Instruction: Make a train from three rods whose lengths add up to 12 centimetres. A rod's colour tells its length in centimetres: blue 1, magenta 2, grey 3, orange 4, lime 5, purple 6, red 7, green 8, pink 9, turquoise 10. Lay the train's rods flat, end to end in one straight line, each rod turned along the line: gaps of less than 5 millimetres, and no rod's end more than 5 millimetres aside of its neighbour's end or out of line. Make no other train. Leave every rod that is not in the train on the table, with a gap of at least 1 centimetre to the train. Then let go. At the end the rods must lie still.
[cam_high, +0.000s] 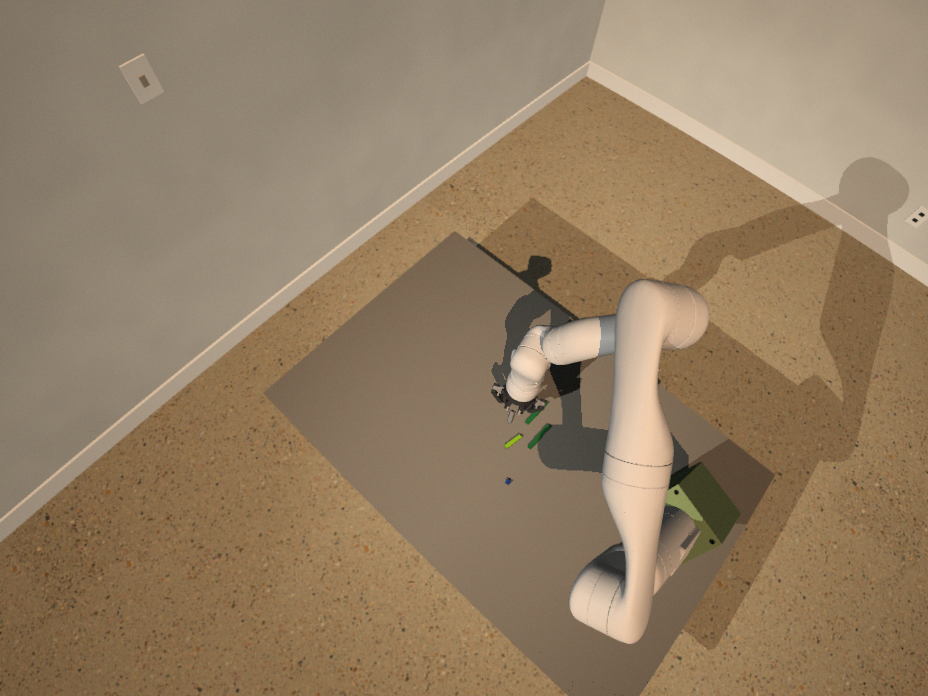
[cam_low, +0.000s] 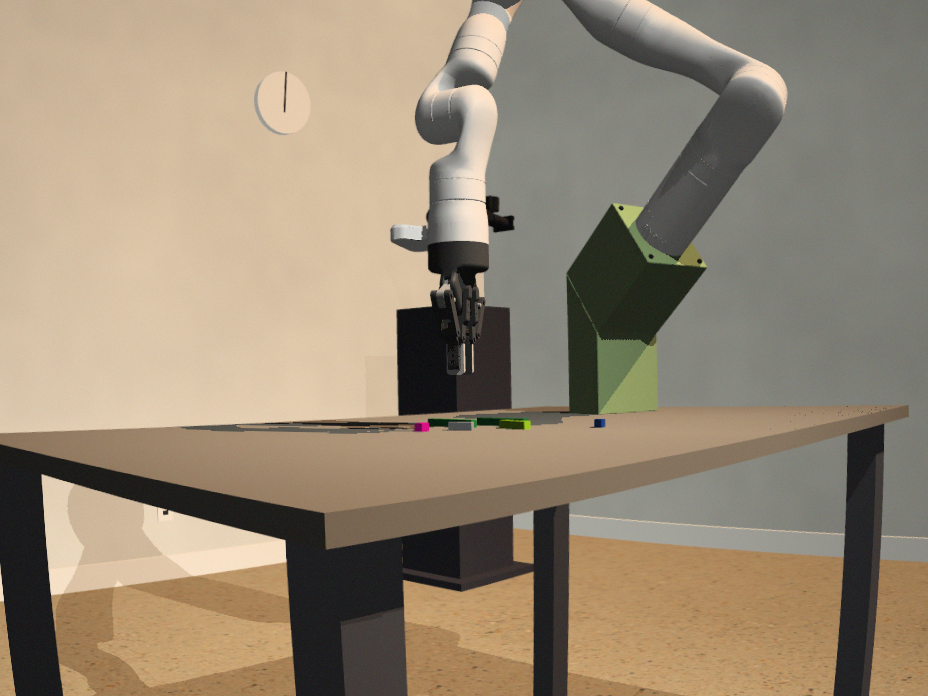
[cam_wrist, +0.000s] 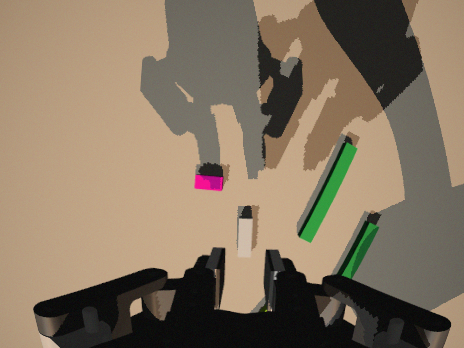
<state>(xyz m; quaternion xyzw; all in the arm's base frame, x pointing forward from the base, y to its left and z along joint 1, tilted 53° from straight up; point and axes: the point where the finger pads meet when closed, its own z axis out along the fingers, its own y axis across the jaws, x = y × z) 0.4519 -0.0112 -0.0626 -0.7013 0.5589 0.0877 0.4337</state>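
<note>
My gripper is now 80 mm above the grey rod. From my hand the other things lie so: magenta rod (40 mm ahead, 30 mm to the right, 80 mm below); lime rod (50 mm behind, 50 mm to the left, 80 mm below); green rod (40 mm behind, 60 mm to the right, 80 mm below).
</note>
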